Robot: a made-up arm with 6 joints.
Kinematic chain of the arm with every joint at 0, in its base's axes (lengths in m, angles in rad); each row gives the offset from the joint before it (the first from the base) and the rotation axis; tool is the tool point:
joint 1: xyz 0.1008 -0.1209 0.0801 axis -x
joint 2: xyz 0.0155 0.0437 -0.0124 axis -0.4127 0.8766 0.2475
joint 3: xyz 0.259 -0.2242 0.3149 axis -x
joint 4: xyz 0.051 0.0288 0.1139 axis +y
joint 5: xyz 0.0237 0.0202 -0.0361 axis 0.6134 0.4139 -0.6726
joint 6: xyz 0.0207 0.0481 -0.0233 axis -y
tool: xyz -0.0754 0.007 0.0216
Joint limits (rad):
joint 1: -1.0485..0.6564
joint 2: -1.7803..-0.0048
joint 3: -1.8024..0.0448
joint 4: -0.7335..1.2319
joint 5: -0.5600..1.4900
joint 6: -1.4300..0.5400
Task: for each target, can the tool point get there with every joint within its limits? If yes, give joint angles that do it. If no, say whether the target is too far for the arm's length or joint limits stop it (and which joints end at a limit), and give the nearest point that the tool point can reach.
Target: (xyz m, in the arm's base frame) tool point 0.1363 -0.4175 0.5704
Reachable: yes | joints 0.0602 -0.5667 -0.8474 -0.1163 0.5573 -0.0386
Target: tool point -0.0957 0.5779 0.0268
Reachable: no: joint limits stop it (at a limit: joint 1, joint 3, joint 6) | nearest point 0.2730 0.0636 0.4893 | short by 0.784 m
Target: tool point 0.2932 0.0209 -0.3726
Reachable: no: joint limits stop it (at a limit: joint 1, joint 2, joint 3, joint 4, joint 5) | nearest point -0.1612 -0.1940 -0.3307 | short by 0.504 m
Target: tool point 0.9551 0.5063 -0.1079
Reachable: no: too far | nearest point 0.4714 0.0800 0.4285 | short by 0.839 m
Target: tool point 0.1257 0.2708 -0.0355
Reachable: no: joint limits stop it (at a limit: joint 1, joint 2, joint 3, joint 6) | nearest point 0.3709 0.0561 0.4085 | short by 0.551 m
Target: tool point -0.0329 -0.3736 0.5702
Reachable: yes | joints 0.4381 -0.9036 -1.2519 0.7700 -0.2044 -0.4951
